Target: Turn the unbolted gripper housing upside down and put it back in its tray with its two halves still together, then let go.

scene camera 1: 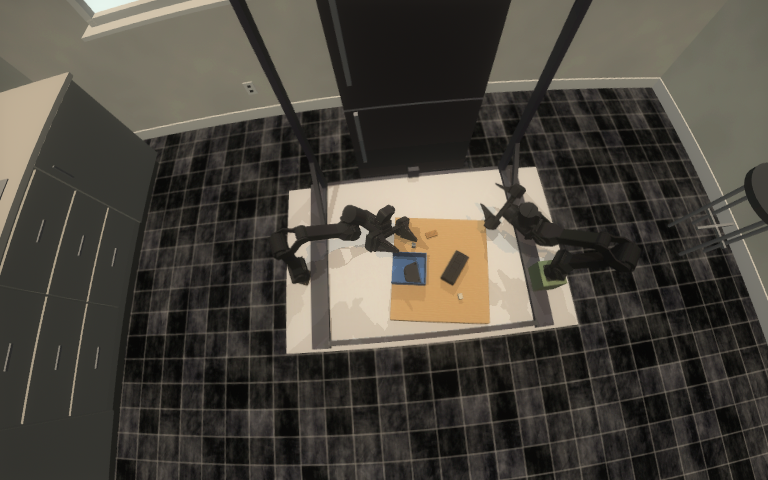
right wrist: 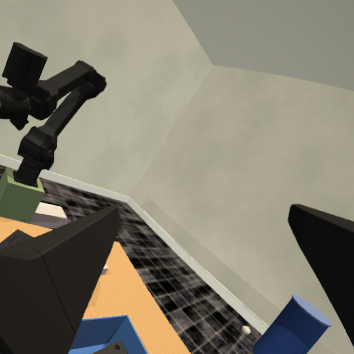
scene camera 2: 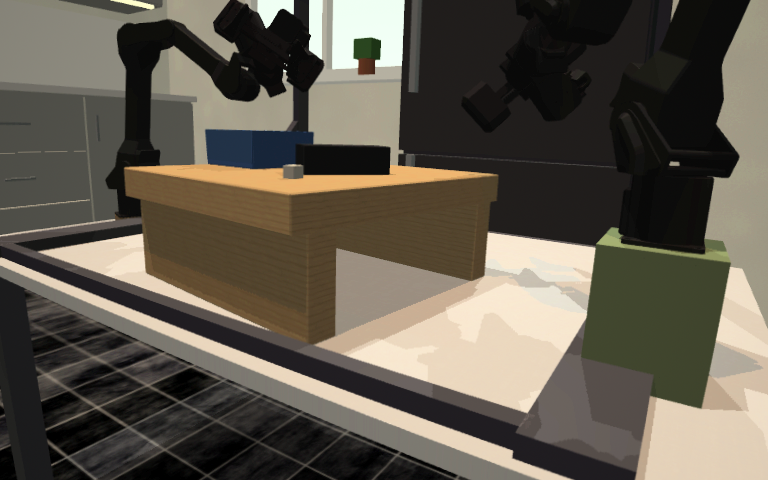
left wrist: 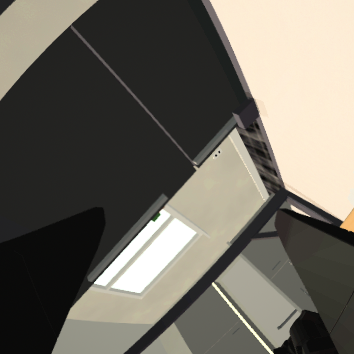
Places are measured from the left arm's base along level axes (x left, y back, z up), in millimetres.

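Where they show: left gripper, fingertip midpoint: (scene camera 1: 488, 193) (scene camera 2: 511, 94) (left wrist: 191, 216); right gripper, fingertip midpoint: (scene camera 1: 408, 246) (right wrist: 203, 213) (scene camera 2: 270, 24); left arm's base, origin of the base link: (scene camera 1: 552, 272) (right wrist: 24, 179) (scene camera 2: 662, 242); right arm's base, origin of the base link: (scene camera 1: 301, 276) (scene camera 2: 132, 214).
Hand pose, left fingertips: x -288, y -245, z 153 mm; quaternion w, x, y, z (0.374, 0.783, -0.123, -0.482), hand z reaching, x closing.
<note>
Things, the pixels of their top centre, and the offset from my left fingertips. "spot": a spot on its surface instead.
- dark gripper housing, middle of its top: (scene camera 1: 411, 272) dx +245, dy -310, dz -85 mm
- blue tray, middle of its top: (scene camera 2: 259, 130) (scene camera 1: 408, 267) dx +228, dy -318, dz -69 mm
- grey edge, surface spot: (scene camera 2: 292, 126) spot: dx -228, dy -665, dz -57 mm
- black box, middle of its top: (scene camera 2: 342, 145) (scene camera 1: 455, 266) dx +239, dy -149, dz -85 mm
- small pale cube, middle of its top: (scene camera 2: 293, 165) (scene camera 1: 460, 296) dx +344, dy -142, dz -107 mm
- small brown block, middle of its top: (scene camera 1: 431, 233) dx +93, dy -215, dz -115 mm
The dark gripper housing (scene camera 1: 411, 272) (right wrist: 111, 348) lies in the blue tray (scene camera 1: 399, 274) (scene camera 2: 229, 148) (right wrist: 100, 326) on the wooden stand's left part in scene camera 1. Whether its halves are together or which side is up, I cannot tell. A grey edge (scene camera 2: 292, 126) sticks up over the tray rim in scene camera 2. My right gripper (scene camera 1: 405, 245) (right wrist: 203, 213) is open and empty, above and just behind the tray. My left gripper (scene camera 1: 490, 195) (left wrist: 191, 216) is open and empty, raised beyond the stand's back right corner, away from the tray.
A black box (scene camera 1: 454, 267) (scene camera 2: 345, 159) lies right of the tray on the wooden stand (scene camera 1: 438, 311) (scene camera 2: 226, 198). A small pale cube (scene camera 1: 459, 296) (scene camera 2: 293, 171) lies nearer the front, a small brown block (scene camera 1: 431, 233) at the back. A green block (scene camera 1: 549, 275) (scene camera 2: 651, 316) is under the left arm's base.
</note>
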